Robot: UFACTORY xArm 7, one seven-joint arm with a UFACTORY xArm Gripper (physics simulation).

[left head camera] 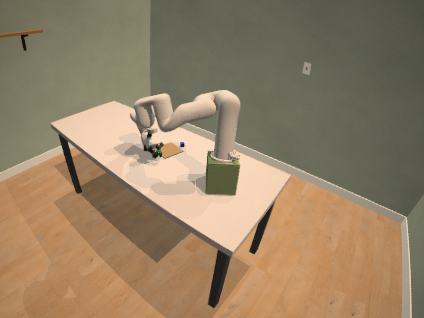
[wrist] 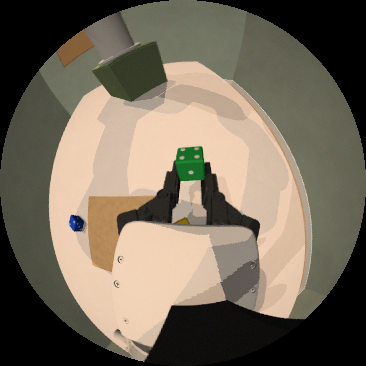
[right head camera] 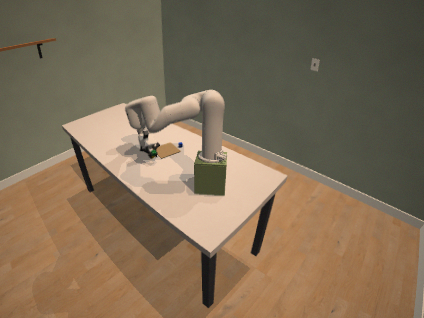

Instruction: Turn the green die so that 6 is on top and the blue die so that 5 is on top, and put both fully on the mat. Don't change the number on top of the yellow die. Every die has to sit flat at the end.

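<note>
My gripper (wrist: pixel 190 170) (left head camera: pixel 157 151) (right head camera: pixel 154 151) is shut on the green die (wrist: pixel 190 163) (left head camera: pixel 159 152) (right head camera: pixel 154 153), held at the fingertips beside the mat. In the wrist view one face of the green die shows four pips and another shows one. The blue die (wrist: pixel 76 223) (left head camera: pixel 182 144) (right head camera: pixel 180 144) is on the table off the mat's far side from the gripper. The tan mat (wrist: pixel 102 220) (left head camera: pixel 171 150) (right head camera: pixel 169 150) lies flat. Part of the yellow die (wrist: pixel 183 221) shows between the fingers near the gripper body in the wrist view; its top number is hidden.
The arm's green base block (left head camera: pixel 222 175) (right head camera: pixel 210 175) (wrist: pixel 132 72) stands on the white table (left head camera: pixel 215 220) (right head camera: pixel 200 220) (wrist: pixel 190 125), to the right of the mat in the head views. The arm reaches over the table from it. A wall rail (left head camera: pixel 22 33) (right head camera: pixel 27 45) is at the left.
</note>
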